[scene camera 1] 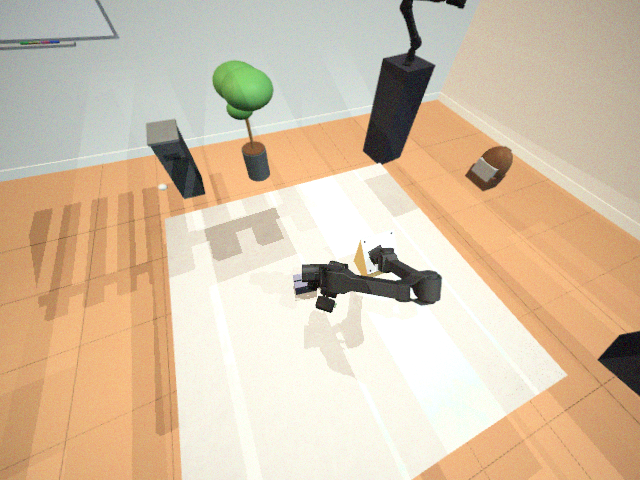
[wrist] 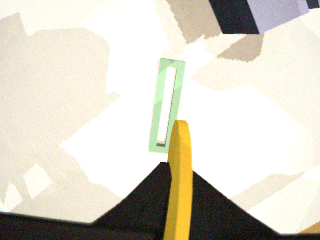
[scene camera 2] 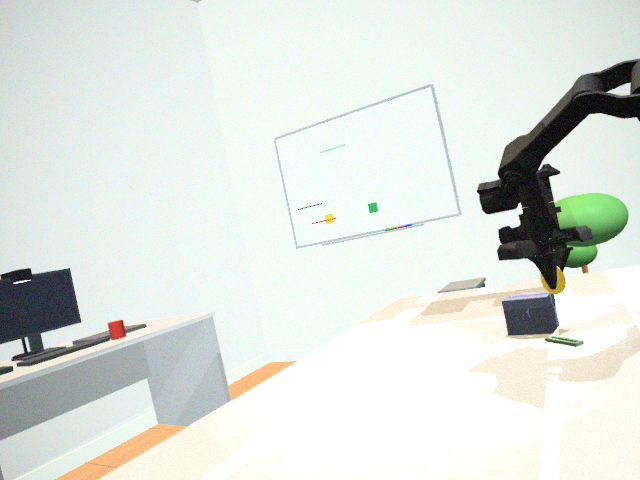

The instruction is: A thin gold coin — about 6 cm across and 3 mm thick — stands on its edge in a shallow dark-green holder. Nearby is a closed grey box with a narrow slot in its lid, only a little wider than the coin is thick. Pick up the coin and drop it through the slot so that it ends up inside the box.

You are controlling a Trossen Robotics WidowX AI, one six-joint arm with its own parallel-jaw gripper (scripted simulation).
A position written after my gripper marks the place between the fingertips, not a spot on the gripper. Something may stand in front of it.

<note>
My gripper [scene camera 2: 554, 288] holds a gold coin.
My gripper shows as well in the wrist view [wrist: 171, 172].
</note>
